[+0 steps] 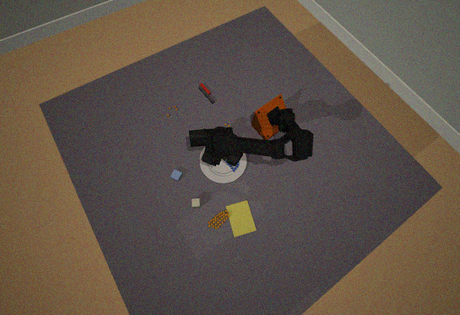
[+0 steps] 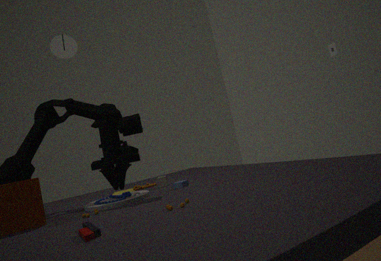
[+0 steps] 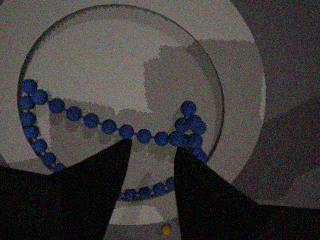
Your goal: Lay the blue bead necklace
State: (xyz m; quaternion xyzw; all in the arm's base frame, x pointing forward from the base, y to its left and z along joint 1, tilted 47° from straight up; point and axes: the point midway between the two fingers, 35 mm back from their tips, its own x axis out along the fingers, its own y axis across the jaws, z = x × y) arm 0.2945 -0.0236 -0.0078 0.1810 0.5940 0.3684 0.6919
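The round white bead board lies 30 mm below my gripper tip and 20 mm to the left of it. Round my gripper tip: cream cube (190 mm ahead, 100 mm to the left, 20 mm below); then yellow sheet (250 mm to the left, 90 mm ahead, 40 mm below); then light blue cube (190 mm ahead, 40 mm to the right, 30 mm below).
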